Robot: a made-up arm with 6 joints.
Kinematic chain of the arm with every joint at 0, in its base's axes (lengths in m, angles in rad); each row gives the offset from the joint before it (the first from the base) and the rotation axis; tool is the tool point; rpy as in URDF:
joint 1: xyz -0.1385 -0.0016 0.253 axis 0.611 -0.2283 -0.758
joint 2: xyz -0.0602 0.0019 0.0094 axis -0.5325 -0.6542 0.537
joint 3: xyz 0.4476 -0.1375 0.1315 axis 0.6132 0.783 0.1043
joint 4: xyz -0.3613 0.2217 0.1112 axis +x
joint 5: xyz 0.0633 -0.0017 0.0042 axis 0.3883 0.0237 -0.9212
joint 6: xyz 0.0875 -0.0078 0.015 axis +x
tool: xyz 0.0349 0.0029 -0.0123 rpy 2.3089 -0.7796 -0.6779
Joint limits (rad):
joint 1: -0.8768..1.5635
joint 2: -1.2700..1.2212
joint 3: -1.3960..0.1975
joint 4: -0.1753..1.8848
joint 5: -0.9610..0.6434
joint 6: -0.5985..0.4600
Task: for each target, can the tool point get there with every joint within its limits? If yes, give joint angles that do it. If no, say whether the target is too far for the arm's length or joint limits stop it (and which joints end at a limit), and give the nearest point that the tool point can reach.
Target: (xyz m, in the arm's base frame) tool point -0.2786 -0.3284 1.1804
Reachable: no: joint limits stop it (at a limit: joint 3, joint 5, joint 6) | nearest point -0.2371 -0.1315 0.7068 | short by 0.515 m
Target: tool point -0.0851 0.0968 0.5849
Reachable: yes | joints 0.7174 0.8179 -0.0728 0.5108 0.1924 0.1754
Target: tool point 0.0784 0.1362 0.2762
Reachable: yes | joints -0.1502 0.2346 -0.8367 1.0155 0.1516 -0.3719
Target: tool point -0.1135 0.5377 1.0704
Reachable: no: joint limits stop it (at a limit: joint 2, joint 3, joint 5, joint 6) | nearest point -0.1987 0.2523 0.6856 | short by 0.487 m
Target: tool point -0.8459 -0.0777 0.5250
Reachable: no: joint limits stop it (at a limit: joint 1, joint 2, joint 3, joint 5, joint 6) | nearest point -0.5661 0.2250 0.4034 | short by 0.430 m
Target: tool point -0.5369 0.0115 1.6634
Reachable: no: too far | nearest point -0.2411 0.0258 0.7424 | short by 0.967 m
